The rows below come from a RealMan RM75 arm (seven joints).
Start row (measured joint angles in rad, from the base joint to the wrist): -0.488, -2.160, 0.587, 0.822, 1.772, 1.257, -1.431
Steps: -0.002, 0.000, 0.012, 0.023, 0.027, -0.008, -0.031; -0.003, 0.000, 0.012, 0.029, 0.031, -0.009, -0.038; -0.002, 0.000, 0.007, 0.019, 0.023, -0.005, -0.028; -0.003, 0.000, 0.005, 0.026, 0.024, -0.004, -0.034; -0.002, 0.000, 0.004, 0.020, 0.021, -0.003, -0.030; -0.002, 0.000, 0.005, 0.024, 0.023, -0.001, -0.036; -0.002, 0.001, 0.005, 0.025, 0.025, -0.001, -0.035; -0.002, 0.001, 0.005, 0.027, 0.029, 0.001, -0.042; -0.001, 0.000, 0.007, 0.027, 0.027, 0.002, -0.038; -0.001, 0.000, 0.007, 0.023, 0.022, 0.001, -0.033; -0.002, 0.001, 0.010, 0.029, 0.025, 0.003, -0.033
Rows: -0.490, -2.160, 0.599, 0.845, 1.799, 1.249, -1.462; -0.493, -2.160, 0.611, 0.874, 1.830, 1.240, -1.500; -0.495, -2.160, 0.618, 0.893, 1.853, 1.235, -1.528; -0.498, -2.160, 0.623, 0.919, 1.877, 1.231, -1.562; -0.500, -2.160, 0.627, 0.939, 1.898, 1.228, -1.592; -0.502, -2.160, 0.632, 0.963, 1.921, 1.227, -1.628; -0.504, -2.159, 0.637, 0.988, 1.946, 1.226, -1.663; -0.506, -2.158, 0.642, 1.015, 1.975, 1.227, -1.705; -0.507, -2.158, 0.649, 1.042, 2.002, 1.229, -1.743; -0.508, -2.158, 0.656, 1.065, 2.024, 1.230, -1.776; -0.510, -2.157, 0.666, 1.094, 2.049, 1.233, -1.809
